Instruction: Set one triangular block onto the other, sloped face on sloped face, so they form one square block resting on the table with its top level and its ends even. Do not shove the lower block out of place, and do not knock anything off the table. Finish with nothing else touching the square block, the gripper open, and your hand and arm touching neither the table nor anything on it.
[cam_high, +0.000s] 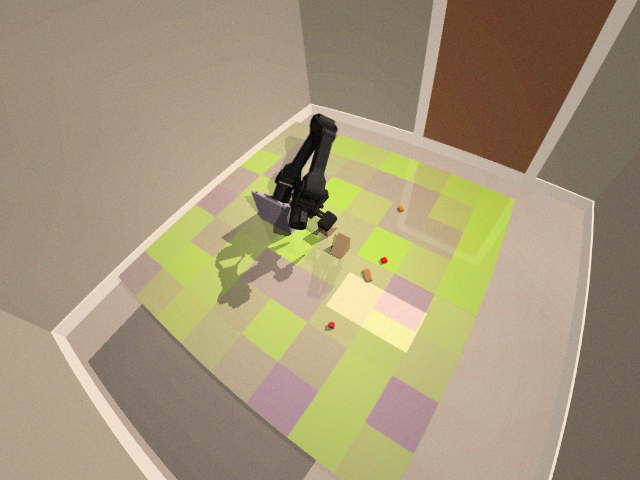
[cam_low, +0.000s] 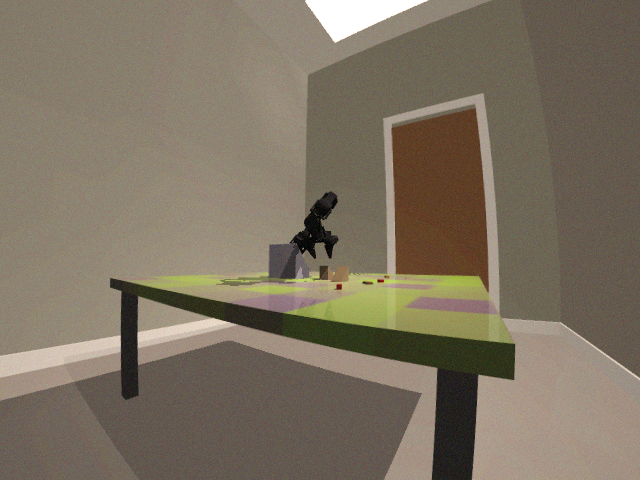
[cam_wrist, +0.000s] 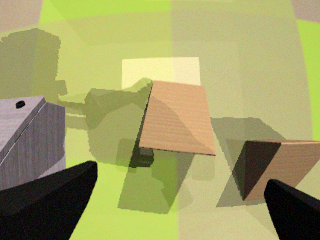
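Now: gripper tip 8 cm above the tan triangular block and 3 cm to the right of it. Also, from my gripper tip: brown triangular block: 10 cm ahead, 8 cm below, 1 cm to the right; orange piece: 28 cm to the left, 23 cm ahead, 9 cm below; brown block: 24 cm ahead, 9 cm below, 8 cm to the right.
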